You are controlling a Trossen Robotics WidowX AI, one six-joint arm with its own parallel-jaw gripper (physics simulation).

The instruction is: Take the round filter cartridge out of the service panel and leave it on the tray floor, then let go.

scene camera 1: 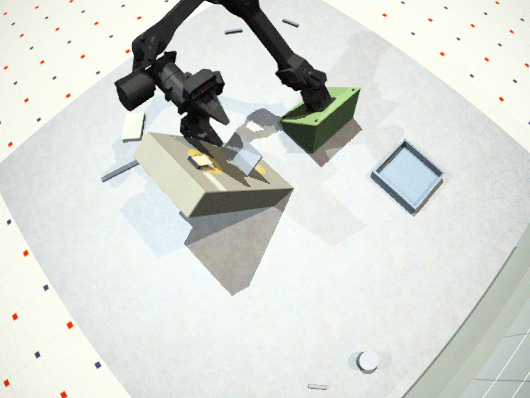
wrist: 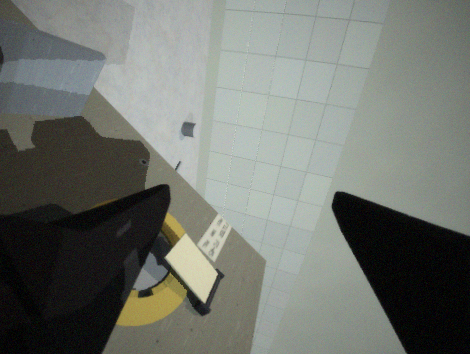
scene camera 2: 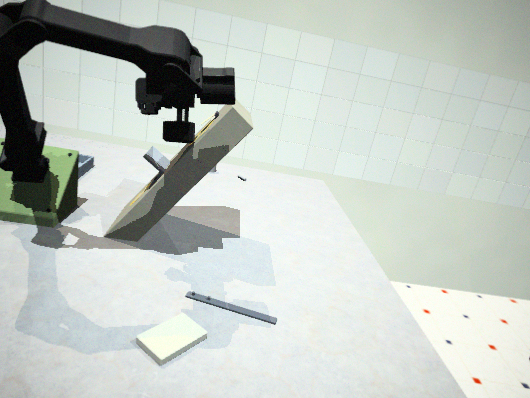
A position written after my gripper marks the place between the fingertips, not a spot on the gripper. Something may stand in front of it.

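My gripper [scene camera 1: 224, 135] visible, together with a blue-grey tray [scene camera 1: 407, 174]. The wrist view has my gripper [wrist: 252, 196], a round grey filter cartridge [wrist: 155, 268], a cream latch flap [wrist: 185, 258] and a label [wrist: 211, 243]. Finally, my gripper [scene camera 2: 183, 100] and a cream pad [scene camera 2: 169, 339].
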